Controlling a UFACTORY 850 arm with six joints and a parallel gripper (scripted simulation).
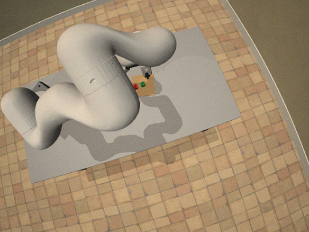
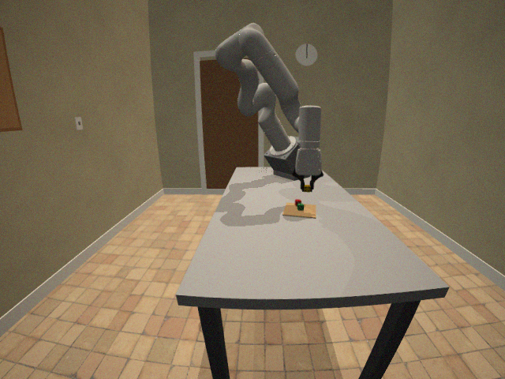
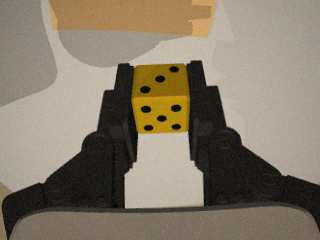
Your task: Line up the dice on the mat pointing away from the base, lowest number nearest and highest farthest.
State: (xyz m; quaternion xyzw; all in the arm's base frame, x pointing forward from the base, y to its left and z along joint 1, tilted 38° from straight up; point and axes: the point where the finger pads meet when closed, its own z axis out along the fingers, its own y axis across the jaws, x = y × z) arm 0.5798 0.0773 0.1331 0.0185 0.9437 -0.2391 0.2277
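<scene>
My gripper is now 4 cm past the green die, 1 cm to the left of it and 11 cm above it. The rest, counted from my hand: red die: 9 cm behind, 1 cm to the right, 11 cm below; yellow die: 1 cm below; mat: 4 cm behind, 1 cm to the right, 12 cm below.
</scene>
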